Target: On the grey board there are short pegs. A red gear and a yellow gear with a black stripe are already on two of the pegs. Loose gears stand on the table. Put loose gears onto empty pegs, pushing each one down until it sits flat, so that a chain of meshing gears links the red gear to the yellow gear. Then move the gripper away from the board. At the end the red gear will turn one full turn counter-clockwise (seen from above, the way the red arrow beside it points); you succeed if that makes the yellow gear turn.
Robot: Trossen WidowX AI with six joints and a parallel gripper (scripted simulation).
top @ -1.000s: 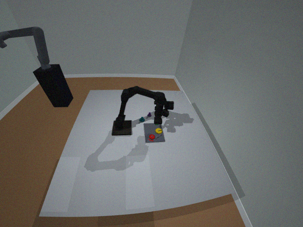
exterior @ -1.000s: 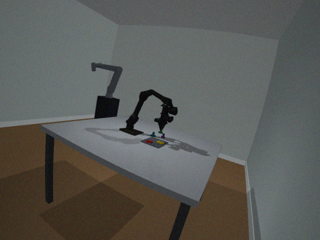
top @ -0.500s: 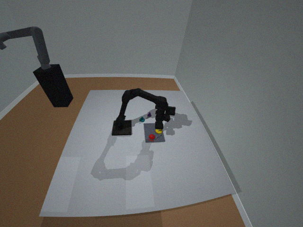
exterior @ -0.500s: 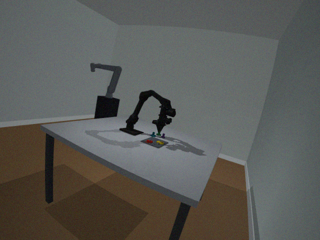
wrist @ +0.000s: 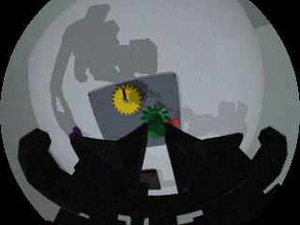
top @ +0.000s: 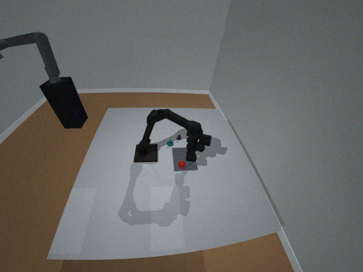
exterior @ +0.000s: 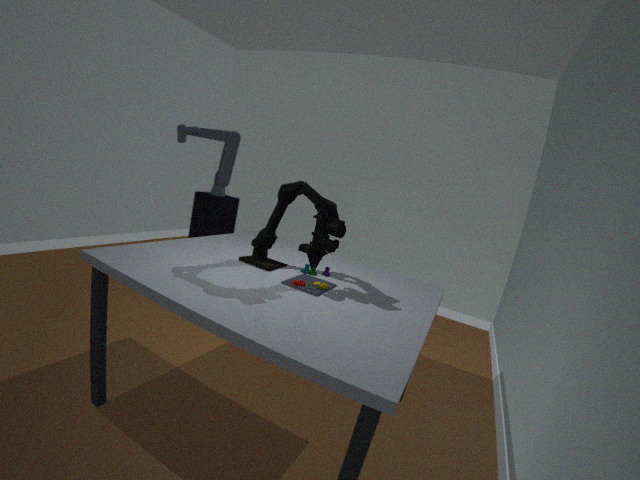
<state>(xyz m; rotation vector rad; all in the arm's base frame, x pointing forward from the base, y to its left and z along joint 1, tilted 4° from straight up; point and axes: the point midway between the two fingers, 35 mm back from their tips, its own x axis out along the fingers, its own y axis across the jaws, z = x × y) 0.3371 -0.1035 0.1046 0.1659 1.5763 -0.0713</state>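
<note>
Right now the red gear is 40 mm behind my gripper tip, 10 mm to the right of it and 80 mm below it. From my gripper tip the other things lie so: green gear (10 mm below); yellow gear (30 mm ahead, 50 mm to the left, 80 mm below); teal gear (120 mm behind, 200 mm to the left, 80 mm below).
</note>
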